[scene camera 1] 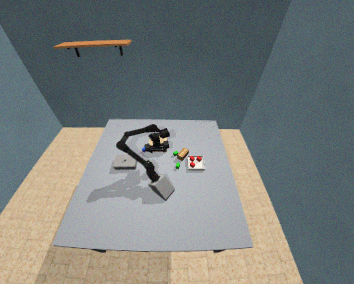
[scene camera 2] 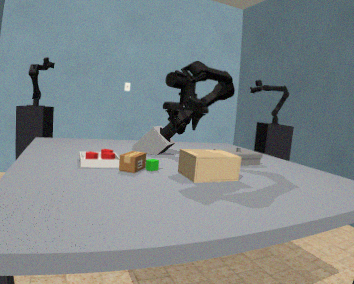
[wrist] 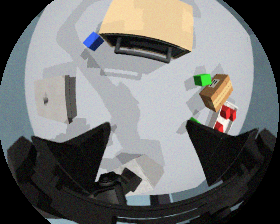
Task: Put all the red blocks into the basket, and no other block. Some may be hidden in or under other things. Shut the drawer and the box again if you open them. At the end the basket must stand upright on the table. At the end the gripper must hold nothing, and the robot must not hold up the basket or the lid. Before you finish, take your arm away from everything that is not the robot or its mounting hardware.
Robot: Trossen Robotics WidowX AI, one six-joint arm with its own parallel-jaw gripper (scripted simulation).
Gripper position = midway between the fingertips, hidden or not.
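Note:
My gripper (scene camera 2: 184,129) is visible, and I find the gripper (wrist: 149,125) in the wrist view as well. I also see a small brown box (wrist: 214,95). Scene camera 2 shows me a drawer unit (scene camera 2: 198,165).

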